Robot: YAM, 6 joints.
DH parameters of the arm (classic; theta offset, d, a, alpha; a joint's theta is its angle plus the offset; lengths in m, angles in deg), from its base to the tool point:
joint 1: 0 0.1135 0.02 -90
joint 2: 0 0 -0.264 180
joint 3: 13.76 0 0.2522 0
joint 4: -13.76 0 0.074 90
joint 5: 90 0 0 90
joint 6: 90 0.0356 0 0
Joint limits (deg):
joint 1: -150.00..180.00
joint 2: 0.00..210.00
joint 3: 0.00..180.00
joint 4: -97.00..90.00
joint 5: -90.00..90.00
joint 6: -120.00..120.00
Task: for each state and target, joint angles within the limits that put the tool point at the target. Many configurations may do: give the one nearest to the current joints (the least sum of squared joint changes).
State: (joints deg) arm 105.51 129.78 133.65 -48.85 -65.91 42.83
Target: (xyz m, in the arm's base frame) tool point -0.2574 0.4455 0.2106
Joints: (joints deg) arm 116.40 139.58 126.92 -50.26 -65.70 42.83
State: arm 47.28 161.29 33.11 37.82 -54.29 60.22
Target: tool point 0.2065 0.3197 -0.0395
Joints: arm 52.83 144.64 58.06 43.68 -53.44 60.22
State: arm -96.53 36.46 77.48 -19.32 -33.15 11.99
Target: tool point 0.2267 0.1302 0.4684
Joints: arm -145.09 2.88 91.02 -18.52 -40.19 11.99
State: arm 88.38 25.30 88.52 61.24 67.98 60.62
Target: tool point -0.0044 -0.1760 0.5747
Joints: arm 77.96 32.55 92.08 59.47 65.52 60.62
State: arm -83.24 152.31 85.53 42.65 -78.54 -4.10
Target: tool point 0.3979 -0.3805 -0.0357
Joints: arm -47.17 170.08 113.81 40.07 -68.52 -4.10
